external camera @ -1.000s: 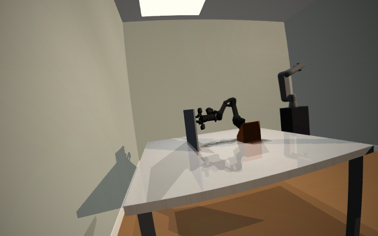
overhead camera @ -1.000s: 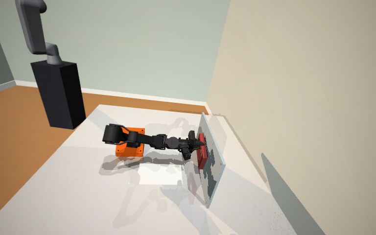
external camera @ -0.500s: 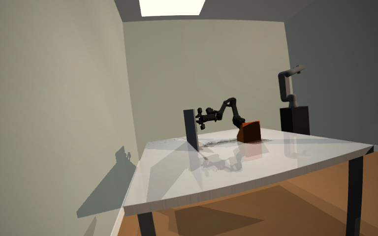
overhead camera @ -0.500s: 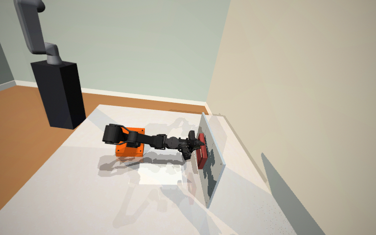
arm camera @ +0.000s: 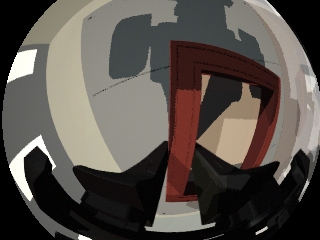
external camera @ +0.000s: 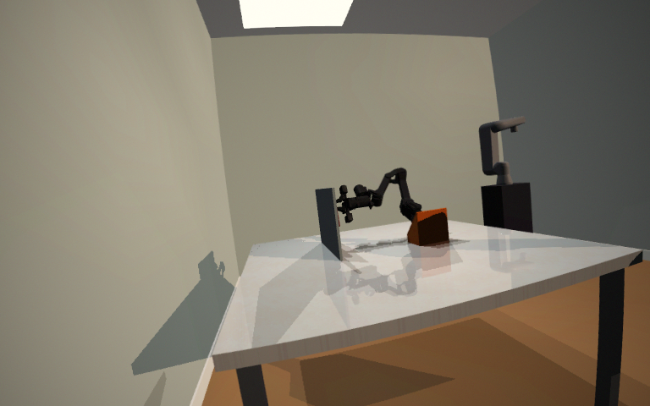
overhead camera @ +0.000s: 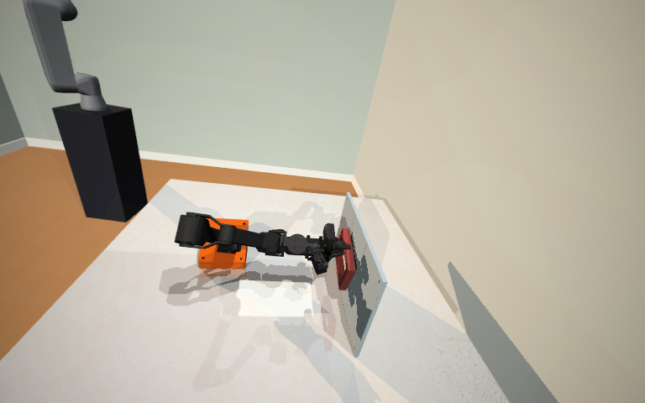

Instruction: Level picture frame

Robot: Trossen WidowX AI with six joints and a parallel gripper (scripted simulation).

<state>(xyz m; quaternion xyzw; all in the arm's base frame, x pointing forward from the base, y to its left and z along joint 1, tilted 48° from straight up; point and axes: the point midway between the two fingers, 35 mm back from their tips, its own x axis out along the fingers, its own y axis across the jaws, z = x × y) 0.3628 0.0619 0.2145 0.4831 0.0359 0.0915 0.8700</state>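
Right now my gripper tip is 1 cm to the right of the red picture frame and 5 cm above it. Round my gripper tip: grey wall panel: 1 cm ahead, 1 cm to the left, 6 cm below.
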